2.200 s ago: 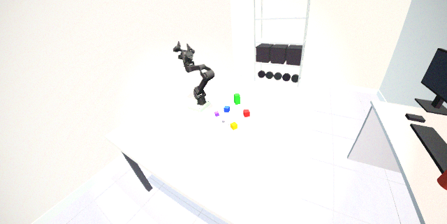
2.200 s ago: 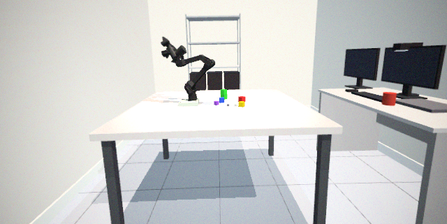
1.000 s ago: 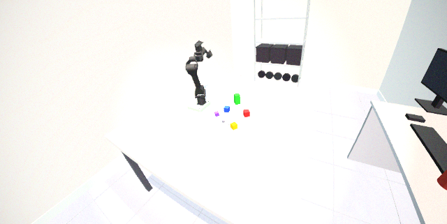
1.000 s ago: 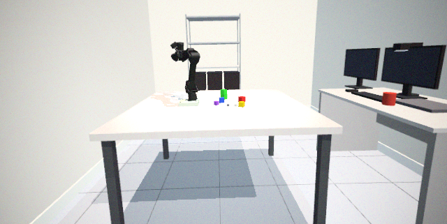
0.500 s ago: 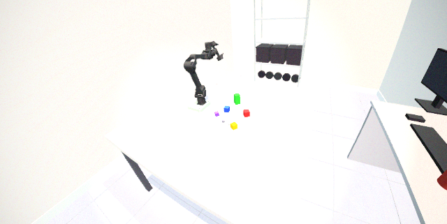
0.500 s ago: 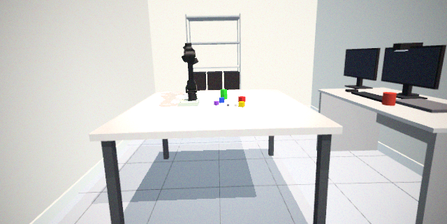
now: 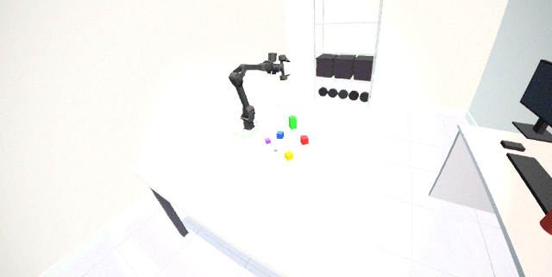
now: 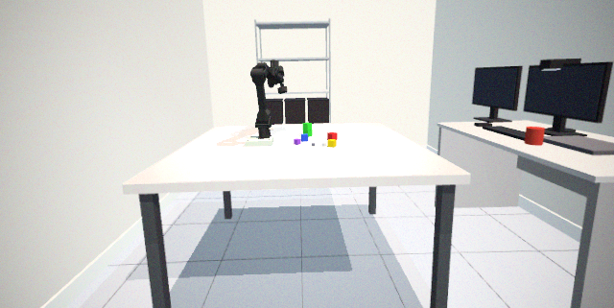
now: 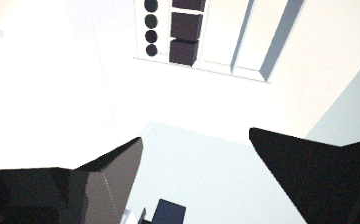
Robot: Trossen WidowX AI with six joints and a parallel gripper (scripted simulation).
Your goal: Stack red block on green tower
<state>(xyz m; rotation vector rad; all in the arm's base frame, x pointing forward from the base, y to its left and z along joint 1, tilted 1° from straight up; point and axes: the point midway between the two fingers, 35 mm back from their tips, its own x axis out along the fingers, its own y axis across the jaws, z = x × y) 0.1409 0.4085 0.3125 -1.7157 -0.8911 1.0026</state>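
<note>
The red block is 45 cm to the right of my gripper tip, 31 cm below it and 25 cm ahead of it. The rest, counted from my gripper tip: purple cube: 52 cm to the right, 32 cm below, 3 cm ahead; yellow cube: 62 cm to the right, 32 cm below, 21 cm ahead; blue cube: 44 cm to the right, 31 cm below, 8 cm ahead.
</note>
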